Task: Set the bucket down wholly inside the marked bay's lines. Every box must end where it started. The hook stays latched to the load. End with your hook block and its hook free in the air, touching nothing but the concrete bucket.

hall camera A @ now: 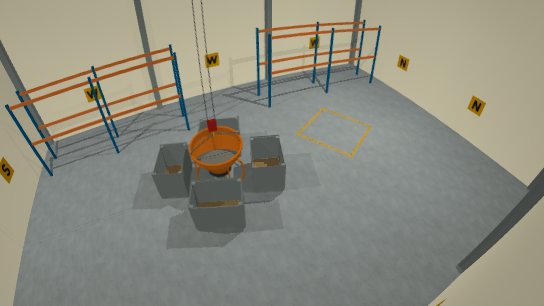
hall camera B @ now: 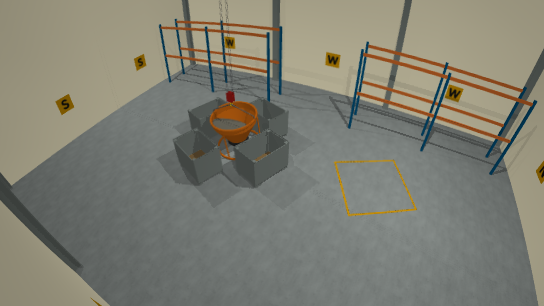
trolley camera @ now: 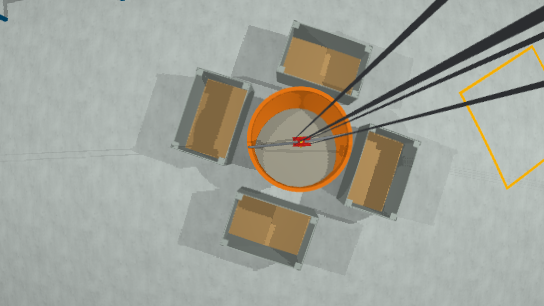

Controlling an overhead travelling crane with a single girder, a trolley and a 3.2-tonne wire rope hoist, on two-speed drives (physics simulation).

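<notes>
The red hook block [hall camera A: 212,125] [hall camera B: 230,96] [trolley camera: 301,142] hangs above the orange concrete bucket [hall camera A: 220,165] [hall camera B: 235,132] [trolley camera: 285,100], its hook latched to the bucket's bail. The bucket is upright among the grey boxes: front [hall camera A: 217,215] [hall camera B: 200,165] [trolley camera: 270,230], right [hall camera A: 270,177] [hall camera B: 262,167] [trolley camera: 380,170], left [hall camera A: 170,180] [trolley camera: 215,117] and back [hall camera A: 227,125] [trolley camera: 325,60]. Its rim looks close to the right and back boxes. Boxes partly hide its foot; its floor clearance is hard to tell. The yellow marked bay [hall camera A: 298,133] [hall camera B: 382,212] [trolley camera: 483,140] lies apart, to the right.
A blue and orange rack [hall camera A: 104,115] [hall camera B: 268,55] stands behind the boxes to the left. Another rack [hall camera A: 270,70] [hall camera B: 436,112] stands along the same wall, behind the bay. The rope falls run up from the hook block.
</notes>
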